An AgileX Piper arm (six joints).
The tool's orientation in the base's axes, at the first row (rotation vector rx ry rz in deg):
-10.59, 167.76, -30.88
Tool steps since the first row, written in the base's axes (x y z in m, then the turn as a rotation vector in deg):
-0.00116, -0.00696, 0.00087, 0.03, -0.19, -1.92
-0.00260, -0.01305, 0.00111, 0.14, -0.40, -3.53
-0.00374, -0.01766, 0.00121, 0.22, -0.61, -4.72
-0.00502, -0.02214, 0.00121, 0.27, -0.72, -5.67
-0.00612, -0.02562, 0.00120, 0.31, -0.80, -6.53
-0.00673, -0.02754, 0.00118, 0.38, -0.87, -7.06
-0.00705, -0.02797, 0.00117, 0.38, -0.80, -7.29
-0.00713, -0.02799, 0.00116, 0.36, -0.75, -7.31
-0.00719, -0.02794, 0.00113, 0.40, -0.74, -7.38
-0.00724, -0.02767, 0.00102, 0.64, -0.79, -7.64
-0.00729, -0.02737, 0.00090, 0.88, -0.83, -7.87
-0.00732, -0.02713, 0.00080, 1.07, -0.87, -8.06
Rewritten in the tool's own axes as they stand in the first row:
0.00206, -0.00666, 0.00138, 0.25, 0.52, 1.84
0.00435, -0.01227, 0.00299, 0.39, 0.89, 3.42
0.00614, -0.01647, 0.00427, 0.50, 1.12, 4.60
0.00807, -0.02051, 0.00558, 0.60, 1.36, 5.53
0.00967, -0.02363, 0.00659, 0.68, 1.60, 6.35
0.01055, -0.02535, 0.00716, 0.70, 1.72, 6.88
0.01093, -0.02571, 0.00726, 0.72, 1.86, 7.07
0.01101, -0.02572, 0.00726, 0.73, 1.92, 7.06
0.01107, -0.02566, 0.00726, 0.70, 1.95, 7.13
0.01109, -0.02536, 0.00726, 0.51, 1.98, 7.43
0.01111, -0.02504, 0.00726, 0.31, 2.00, 7.70
0.01112, -0.02478, 0.00726, 0.15, 2.01, 7.92

